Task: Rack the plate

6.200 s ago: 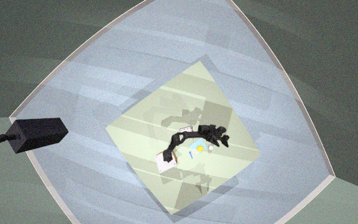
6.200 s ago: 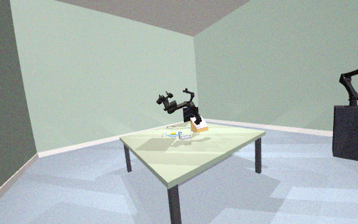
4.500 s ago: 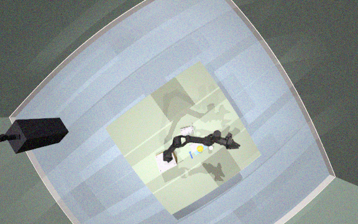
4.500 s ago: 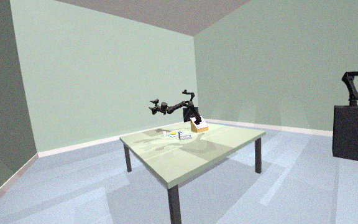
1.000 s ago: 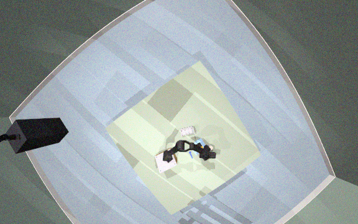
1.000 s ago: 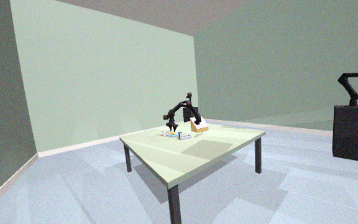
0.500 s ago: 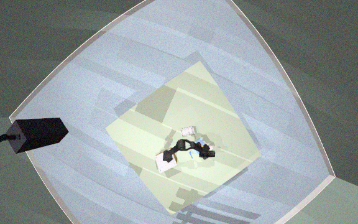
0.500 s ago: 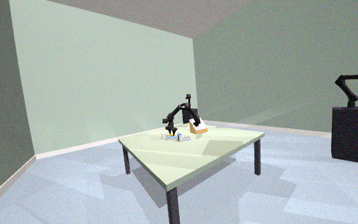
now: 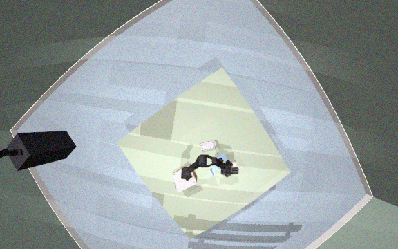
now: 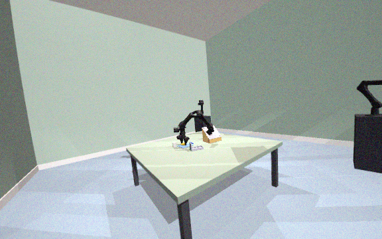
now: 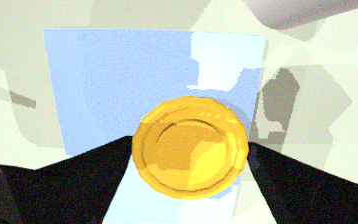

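Now: gripper tip 30 mm to the right of the blue mat and 10 mm above it. Round my gripper tip: dish rack 10 mm ahead, 240 mm to the left, 20 mm above; white cylinder 90 mm ahead, 60 mm to the right, 20 mm above; yellow plate 10 mm above.
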